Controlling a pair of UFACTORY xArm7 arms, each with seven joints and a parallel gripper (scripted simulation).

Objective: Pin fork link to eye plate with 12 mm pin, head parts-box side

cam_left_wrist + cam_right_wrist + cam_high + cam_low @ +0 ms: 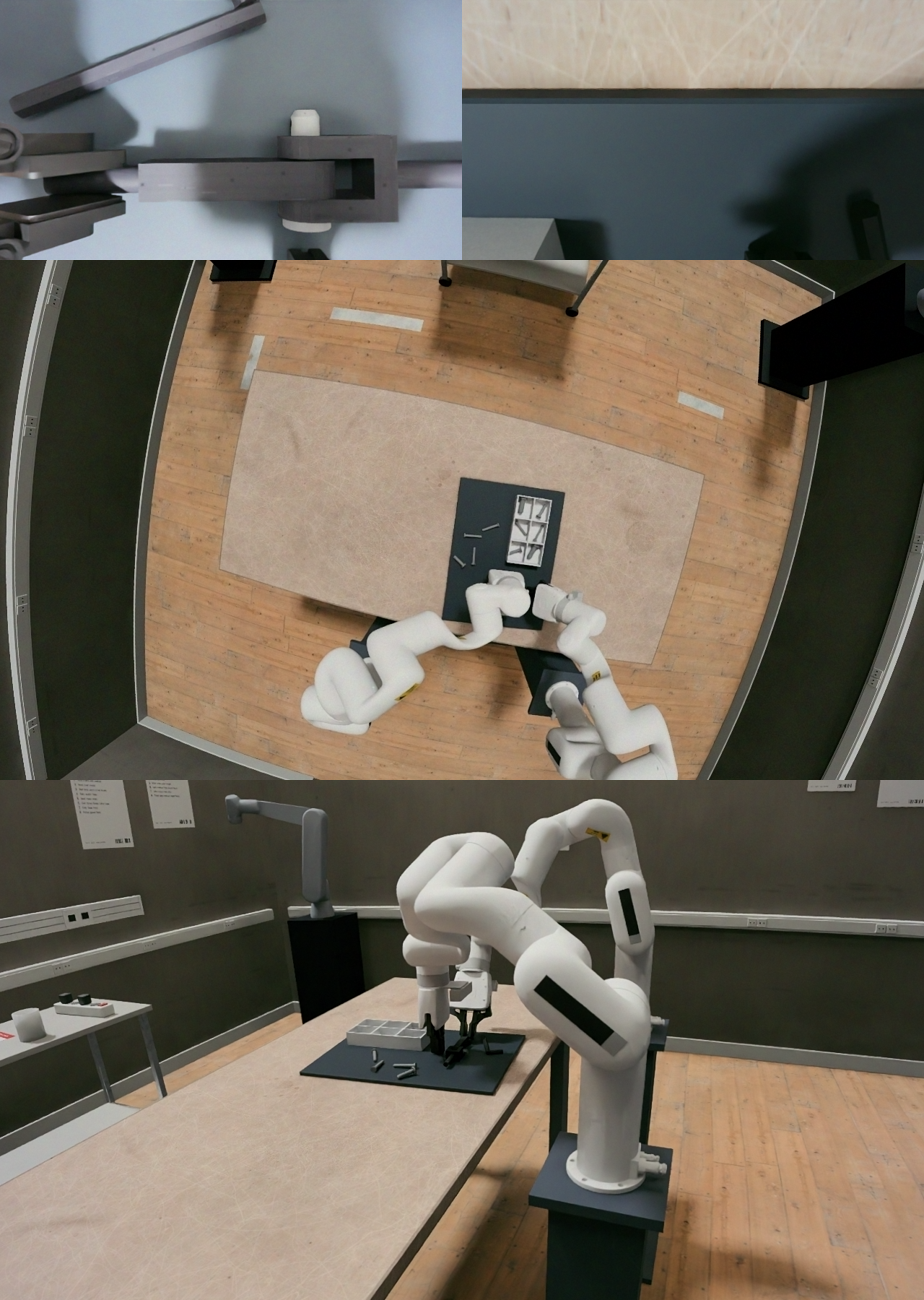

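Note:
Now: left hand 5 cm past the thicker pin and 1 cm above it. The rest, counted from my left hand: black l-shaped piece (12 cm behind, 5 cm to the right, 2 cm below); then black eye plate (5 cm behind, 4 cm to the right, 1 cm below); then dark mat (5 cm ahead, 3 cm below).
My right gripper is now 6 cm to the right of the black eye plate and 2 cm above it. The rest, counted from my right hand: black l-shaped piece 7 cm behind, 4 cm to the left, 2 cm below; thicker pin 1 cm behind, 10 cm to the left, 2 cm below; dark mat 10 cm ahead, 10 cm to the left, 3 cm below.

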